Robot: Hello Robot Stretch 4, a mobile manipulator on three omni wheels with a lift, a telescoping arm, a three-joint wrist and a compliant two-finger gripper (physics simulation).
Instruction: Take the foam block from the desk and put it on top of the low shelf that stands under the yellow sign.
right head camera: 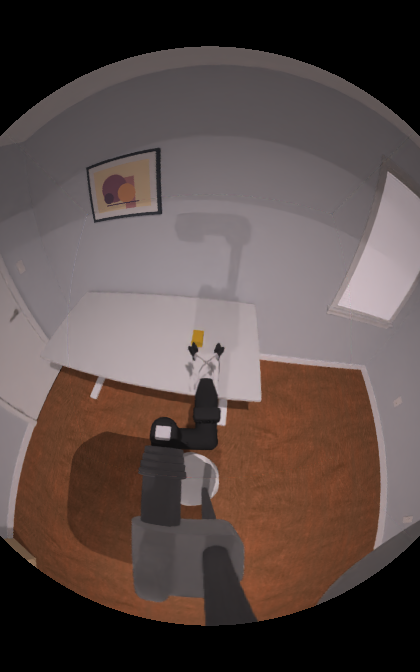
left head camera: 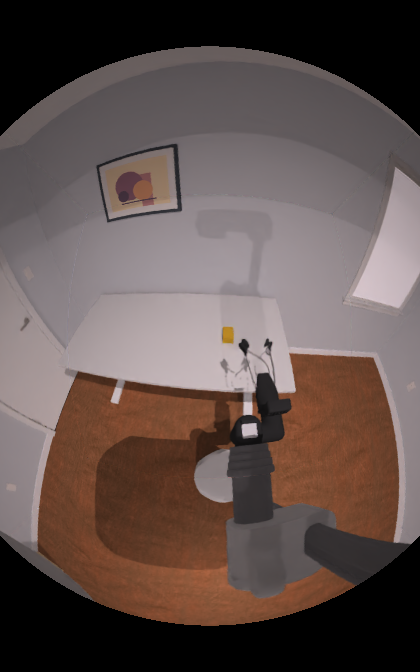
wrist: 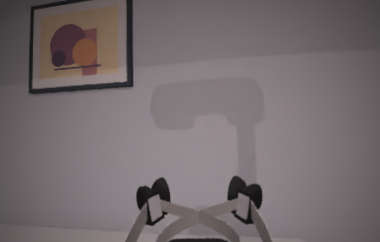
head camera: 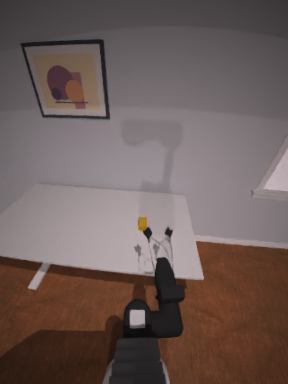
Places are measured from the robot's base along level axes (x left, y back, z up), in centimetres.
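Where they show: gripper, fingertip midpoint: (wrist: 199,191) (head camera: 157,227).
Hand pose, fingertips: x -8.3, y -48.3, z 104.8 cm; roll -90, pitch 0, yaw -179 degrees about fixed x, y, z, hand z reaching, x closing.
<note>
Things, the pixels of their centre, and the offset from my fingertips. "pt": a spot on its surface instead. Level surfaces: height alone.
- foam block, body centre: (head camera: 142,223) dz -33.3, dx +4.5, dy -30.9 cm
- white desk, surface height: dz -35.5 cm
- window, surface spot: (head camera: 280,172) pt dz -4.1, dx -113.3, dy -60.5 cm
- brown floor, surface height: dz -107.5 cm
The foam block (head camera: 143,223) (left head camera: 228,335) (right head camera: 198,338) is a small yellow-orange block on the white desk (head camera: 75,225) (left head camera: 145,340) (right head camera: 130,335), towards the desk's right end. My gripper (head camera: 158,232) (left head camera: 256,345) (right head camera: 206,350) (wrist: 199,191) is open and empty. It hangs above the right part of the desk, with its fingertips nearer to me than the block and to the block's right; the left fingertip appears close to the block in the head view. The block does not show in the wrist view. The low shelf and the yellow sign do not show in these views.
A wall stands behind the desk, with a framed picture (head camera: 70,80) (left head camera: 140,182) (right head camera: 125,185) (wrist: 81,46) at left and a window (head camera: 280,172) (left head camera: 390,240) (right head camera: 375,250) at right. A door (left head camera: 25,350) is at the far left. My arm reaches over brown floor (head camera: 230,310) (left head camera: 340,450) (right head camera: 310,450).
</note>
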